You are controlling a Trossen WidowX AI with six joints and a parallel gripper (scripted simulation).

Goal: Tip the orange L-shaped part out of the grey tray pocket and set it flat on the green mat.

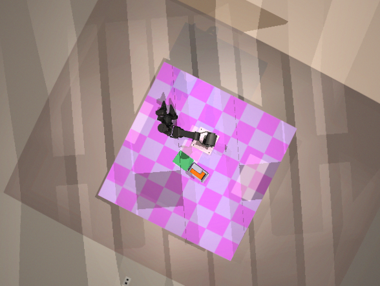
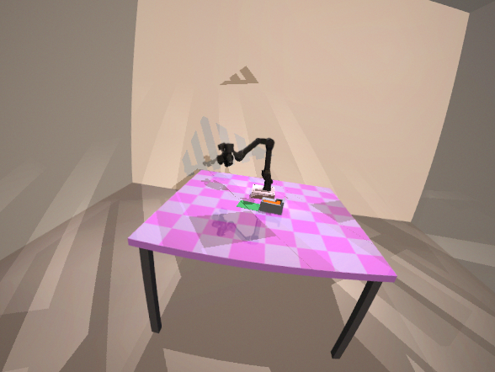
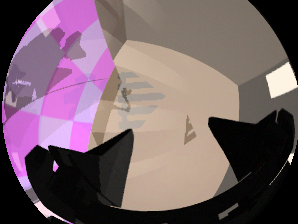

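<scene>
My gripper tip is 310 mm short of the orange L-shaped part, 480 mm to the right of it and 220 mm above it. The rest, counted from my gripper tip: green mat 300 mm ahead, 310 mm to the left, 280 mm below.
</scene>
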